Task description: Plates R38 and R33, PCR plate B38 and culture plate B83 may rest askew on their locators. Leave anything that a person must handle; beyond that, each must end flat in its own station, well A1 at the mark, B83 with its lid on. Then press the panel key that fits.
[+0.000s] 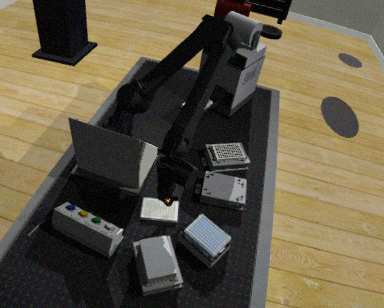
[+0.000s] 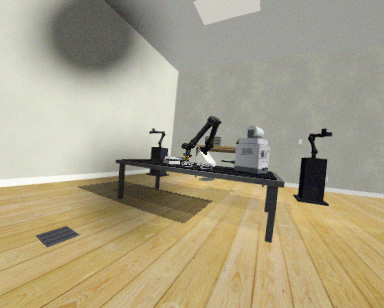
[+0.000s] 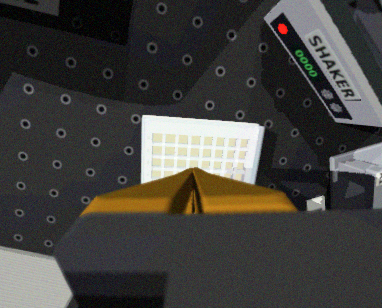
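A white plate with pale yellow wells (image 1: 154, 212) (image 3: 200, 128) lies on the dark perforated table; its label is not readable. My gripper (image 1: 168, 202) (image 2: 187, 158) (image 3: 193, 177) is shut and empty, its orange tips together over this plate; whether they touch it is unclear. A blue-welled plate (image 1: 207, 233) sits on the shaker (image 1: 200, 253) (image 3: 320, 65). A pale, covered-looking plate (image 1: 156, 257) sits on the front station (image 1: 162, 288). A white plate with dark wells (image 1: 227, 151) sits on the far right station (image 1: 231, 166). The key panel (image 1: 85, 234) has blue, yellow, green and white keys.
A grey station with corner pins (image 1: 223, 189) stands between the far right station and the shaker. A tall tilted panel (image 1: 107, 155) stands left of the gripper. A large grey machine (image 1: 243, 82) (image 2: 251, 155) stands at the far end, with a pale item partly hidden beside it.
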